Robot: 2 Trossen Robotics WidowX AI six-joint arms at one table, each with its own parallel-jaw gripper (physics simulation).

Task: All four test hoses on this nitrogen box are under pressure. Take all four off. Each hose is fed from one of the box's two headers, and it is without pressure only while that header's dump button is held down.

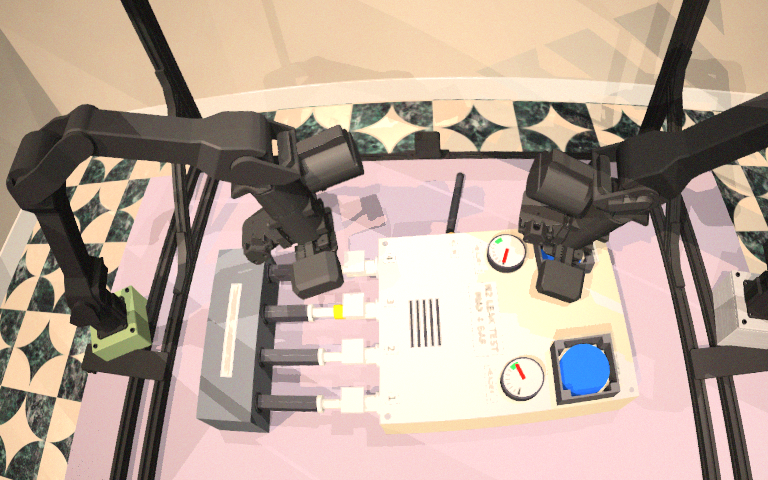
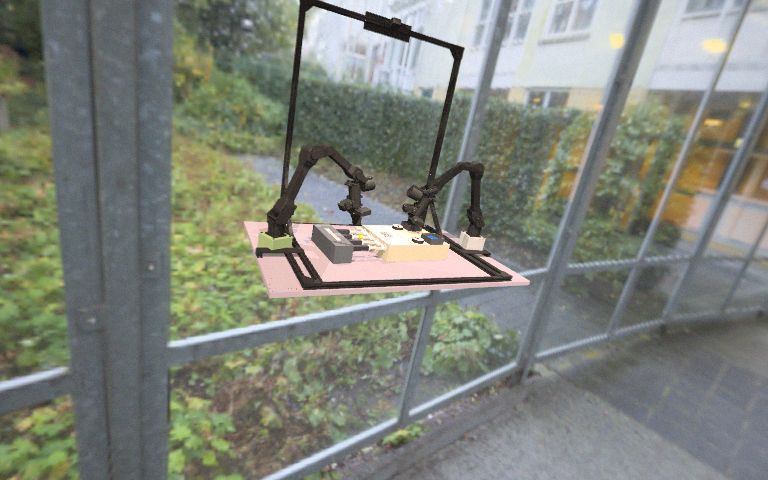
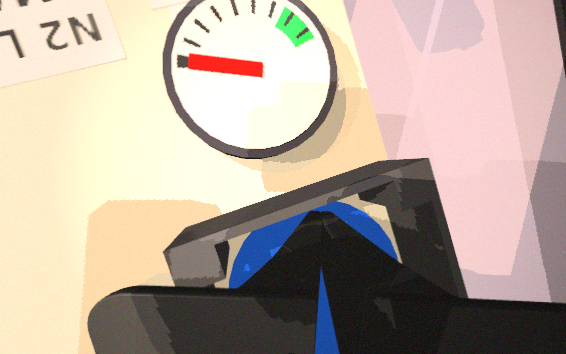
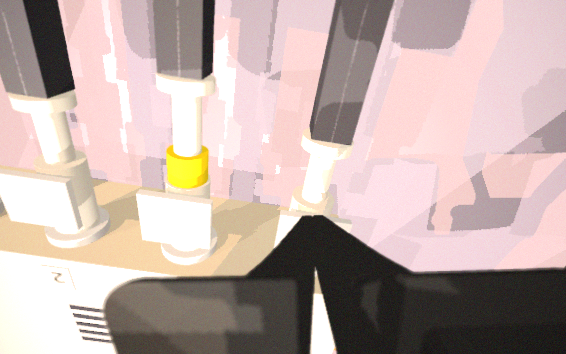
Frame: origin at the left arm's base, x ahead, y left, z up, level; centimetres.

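Seen in the pictures: left gripper, fingertip midpoint: (image 1: 543,247) (image 2: 406,227) (image 3: 318,221); right gripper, fingertip midpoint: (image 1: 333,259) (image 2: 355,224) (image 4: 312,225); left arm's base, origin of the base link: (image 1: 761,300) (image 2: 473,235); right arm's base, origin of the base link: (image 1: 111,318) (image 2: 275,234).
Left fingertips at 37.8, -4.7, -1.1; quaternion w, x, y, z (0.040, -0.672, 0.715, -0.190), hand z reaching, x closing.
Offsets run from my left fingertips to a thing's top centre, as dx, dy, dz. "*": to the spot under its first point.
Hose 1 @(* +30.9, +29.3, -1.8) (image 1: 288,403), hose 2 @(* +32.8, +22.5, -1.8) (image 1: 289,356) (image 4: 35,50) and hose 4 @(* +38.4, +9.8, -1.8) (image 1: 280,272) (image 4: 345,65) reach into their white couplings. Hose 3 @(* +35.1, +16.1, -1.8) (image 1: 287,313) (image 4: 182,40) shows a yellow band @(+27.0, +13.7, -1.7) (image 1: 338,311) (image 4: 187,167) at its coupling, and its collar sits farther from the box than those of hoses 1 and 2. My right gripper (image 4: 312,225) is shut and empty, its tips over hose 4's coupling, partly hiding it. My left gripper (image 3: 318,221) is shut and empty, its tips on the far blue dump button @(-2.7, +0.2, -0.1) (image 3: 267,250). The far gauge @(* +5.6, +2.8, +1.4) (image 1: 506,253) (image 3: 250,110) reads at its bottom mark.
The near gauge @(* +1.1, +20.8, +1.3) (image 1: 522,378) has its needle at green. The near blue button @(-7.3, +18.6, +1.4) (image 1: 583,369) stands uncovered in its dark frame on the cream box @(* +10.2, +20.1, -0.3) (image 1: 453,367) (image 2: 416,251). A grey block @(* +43.0, +26.7, -0.3) (image 1: 215,362) (image 2: 334,246) holds the hoses' other ends. A black rod @(* +15.0, -11.5, -6.9) (image 1: 455,200) lies behind the box.
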